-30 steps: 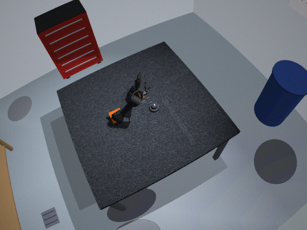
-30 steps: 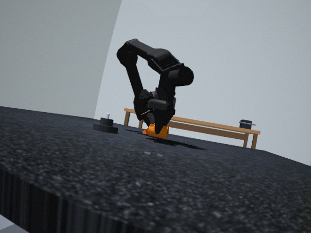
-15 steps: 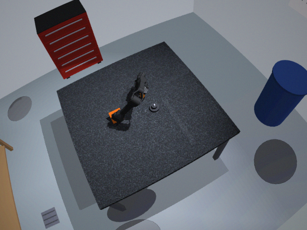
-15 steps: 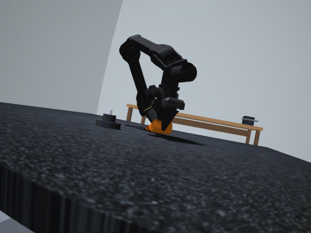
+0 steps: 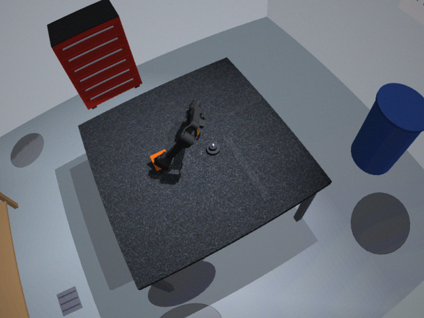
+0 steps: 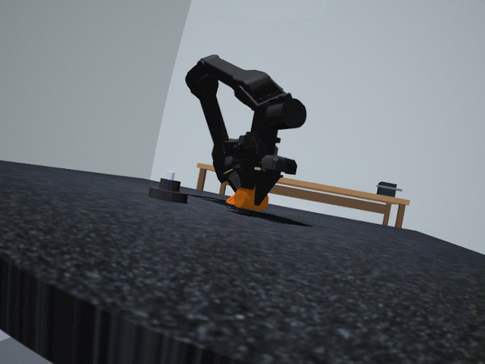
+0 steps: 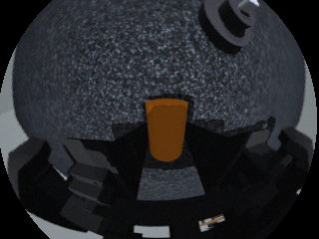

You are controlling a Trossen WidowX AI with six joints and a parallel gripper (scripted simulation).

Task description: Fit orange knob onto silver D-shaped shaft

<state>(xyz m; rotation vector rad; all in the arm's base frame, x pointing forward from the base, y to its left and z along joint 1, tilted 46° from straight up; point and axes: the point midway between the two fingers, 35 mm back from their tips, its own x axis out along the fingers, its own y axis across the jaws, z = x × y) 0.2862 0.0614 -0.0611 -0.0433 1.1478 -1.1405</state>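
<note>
The orange knob is 10 mm ahead of my gripper tip, 10 mm to the right of it and 10 mm above it. The rest, counted from my gripper tip: round black pedestal 50 mm ahead, 170 mm to the right, 10 mm above.
</note>
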